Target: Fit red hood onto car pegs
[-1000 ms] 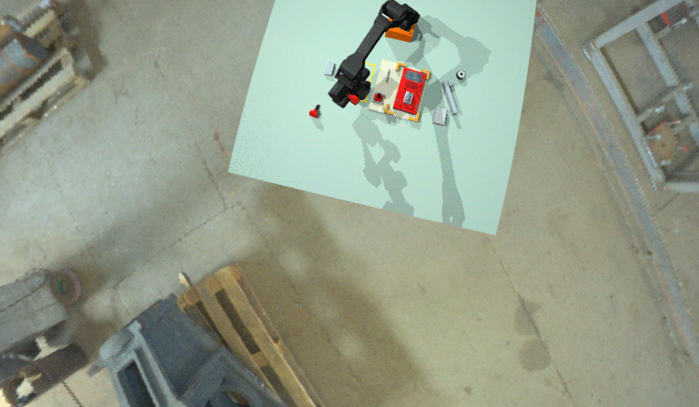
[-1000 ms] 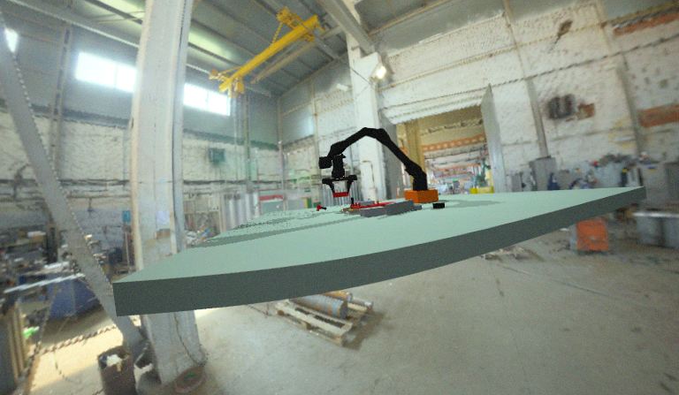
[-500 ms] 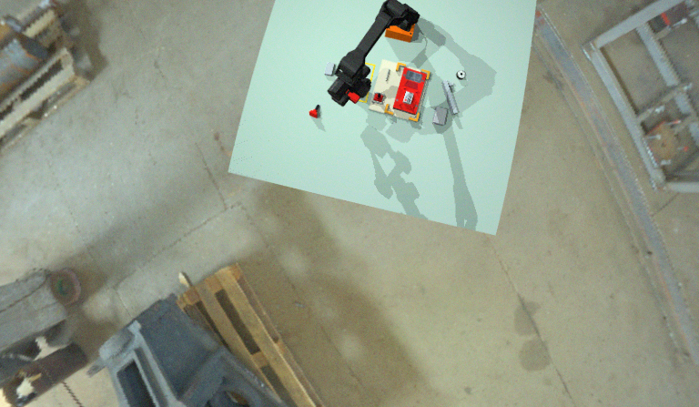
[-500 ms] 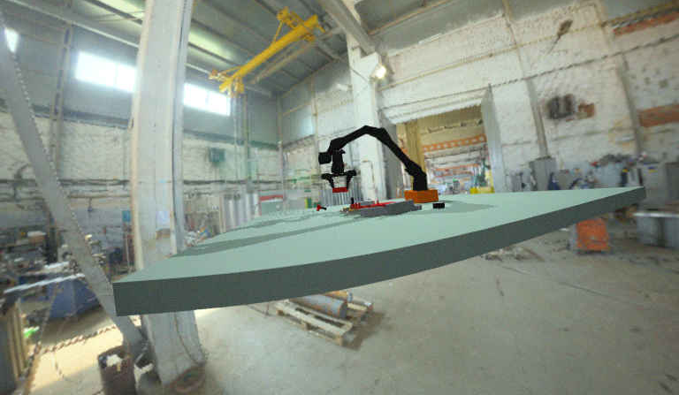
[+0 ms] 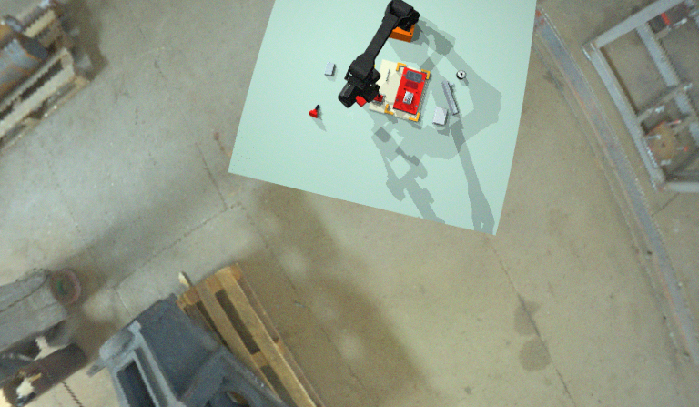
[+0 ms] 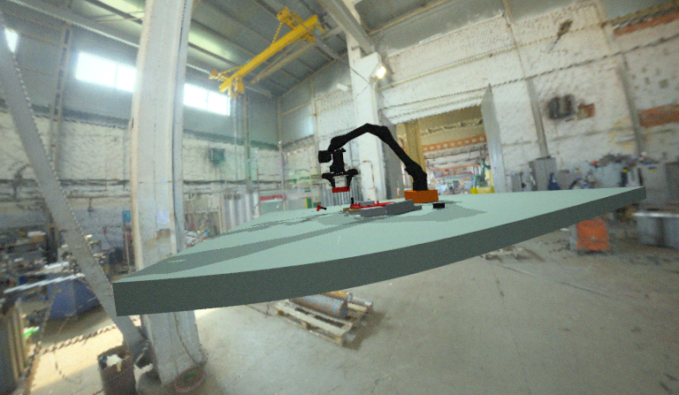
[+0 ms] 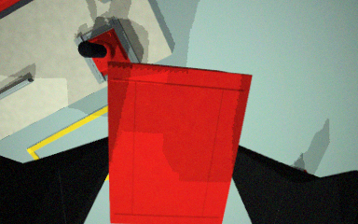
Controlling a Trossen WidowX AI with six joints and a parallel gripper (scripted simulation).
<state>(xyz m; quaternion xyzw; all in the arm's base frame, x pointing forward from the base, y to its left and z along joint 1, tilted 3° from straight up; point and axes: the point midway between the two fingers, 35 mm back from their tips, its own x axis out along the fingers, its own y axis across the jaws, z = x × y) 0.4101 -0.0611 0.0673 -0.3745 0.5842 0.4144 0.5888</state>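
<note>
Right now the cream jig is 170 mm to the left of my gripper tip, 120 mm behind it and 90 mm below it. Round my gripper tip: wheel 390 mm to the left, 310 mm behind, 100 mm below; then red hood 10 mm above.
</note>
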